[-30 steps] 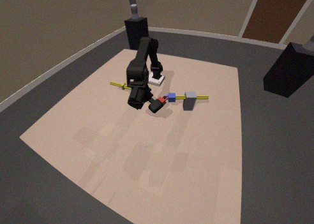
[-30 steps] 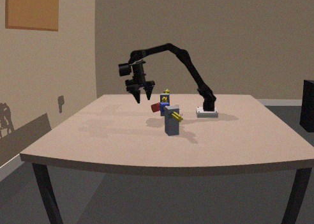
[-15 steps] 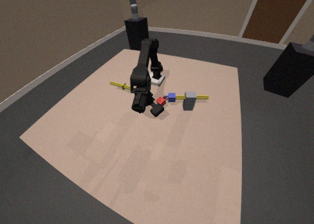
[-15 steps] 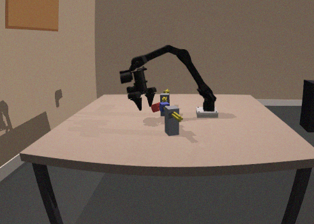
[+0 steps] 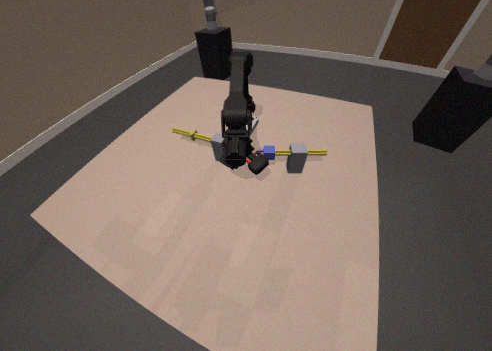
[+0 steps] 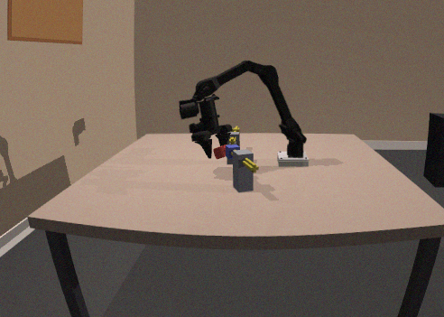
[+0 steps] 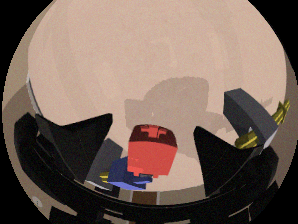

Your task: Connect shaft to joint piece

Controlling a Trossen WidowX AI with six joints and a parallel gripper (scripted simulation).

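The red joint piece lies 2 cm behind my gripper tip, 1 cm to the left of it and 2 cm above it.
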